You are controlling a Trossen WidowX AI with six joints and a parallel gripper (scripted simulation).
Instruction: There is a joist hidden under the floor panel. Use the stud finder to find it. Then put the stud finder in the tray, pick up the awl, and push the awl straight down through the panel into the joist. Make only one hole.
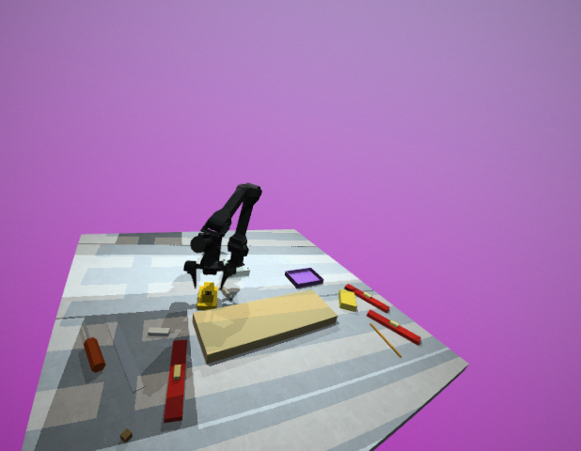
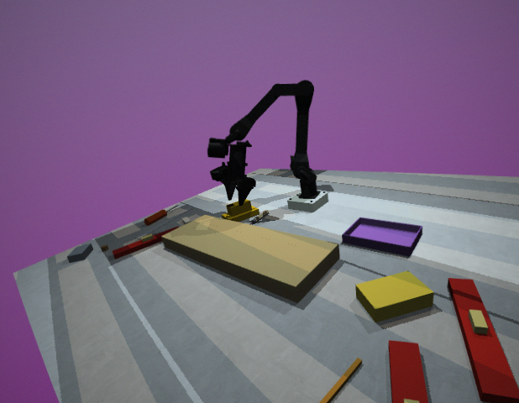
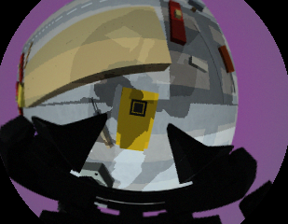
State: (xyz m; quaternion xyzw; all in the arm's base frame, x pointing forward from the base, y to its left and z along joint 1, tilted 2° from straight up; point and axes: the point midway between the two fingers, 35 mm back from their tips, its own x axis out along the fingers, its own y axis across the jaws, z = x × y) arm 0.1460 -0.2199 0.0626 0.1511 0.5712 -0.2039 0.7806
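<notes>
Now: gripper tip 2 cm above the yellow stud finder. The rest, counted from my gripper tip: clear ruler 8 cm ahead, 30 cm to the right, 6 cm below; white block 7 cm ahead, 20 cm to the right, 5 cm below; awl 2 cm ahead, 9 cm to the left, 5 cm below.
</notes>
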